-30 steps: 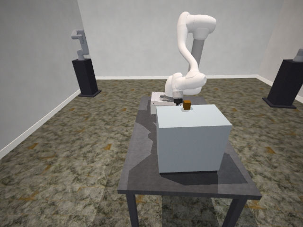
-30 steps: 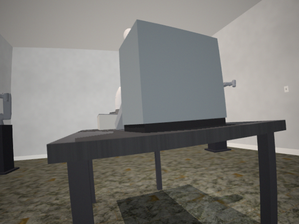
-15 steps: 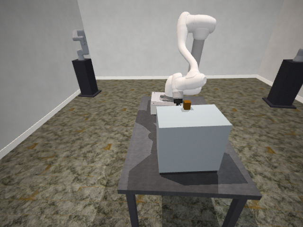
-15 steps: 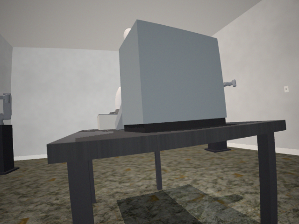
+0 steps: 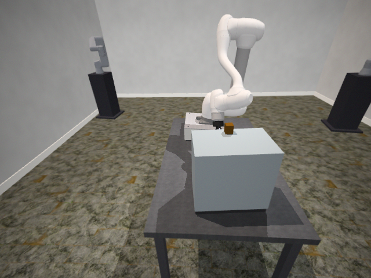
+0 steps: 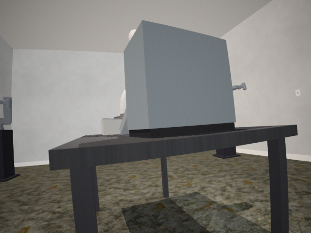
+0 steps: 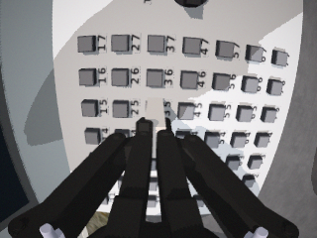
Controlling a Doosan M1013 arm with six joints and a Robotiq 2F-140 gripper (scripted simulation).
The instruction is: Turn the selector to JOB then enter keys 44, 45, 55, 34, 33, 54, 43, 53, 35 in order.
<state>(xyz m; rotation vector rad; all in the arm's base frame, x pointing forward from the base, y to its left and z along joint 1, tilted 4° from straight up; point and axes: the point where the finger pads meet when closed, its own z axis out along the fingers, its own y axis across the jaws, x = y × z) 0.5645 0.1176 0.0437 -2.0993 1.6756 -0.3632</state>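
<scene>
Right now my hand is 6 cm above the key, 5 cm past it and 2 cm to the right of it. Round my hand: black selector knob: 13 cm to the right, 4 cm below, 2 cm ahead; then white keypad panel: 8 cm below, 2 cm ahead, 1 cm to the right.
</scene>
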